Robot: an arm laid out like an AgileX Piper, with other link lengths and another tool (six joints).
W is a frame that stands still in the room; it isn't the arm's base.
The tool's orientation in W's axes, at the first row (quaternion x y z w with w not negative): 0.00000, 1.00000, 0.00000, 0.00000
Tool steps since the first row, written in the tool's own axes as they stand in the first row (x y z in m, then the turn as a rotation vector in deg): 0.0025, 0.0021, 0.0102, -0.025, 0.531, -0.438; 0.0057, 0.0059, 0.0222, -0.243, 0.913, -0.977; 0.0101, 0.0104, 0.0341, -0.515, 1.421, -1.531; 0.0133, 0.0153, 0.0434, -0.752, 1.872, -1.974; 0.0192, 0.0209, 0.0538, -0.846, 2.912, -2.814
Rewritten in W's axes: -0.0025, 0.0021, -0.0102, 0.025, 0.531, 0.438; -0.0057, 0.0059, -0.0222, 0.243, 0.913, 0.977; -0.0101, 0.0104, -0.0341, 0.515, 1.421, 1.531; -0.0133, 0.0153, -0.0434, 0.752, 1.872, 1.974; -0.0192, 0.0209, -0.0538, 0.846, 2.912, 2.814
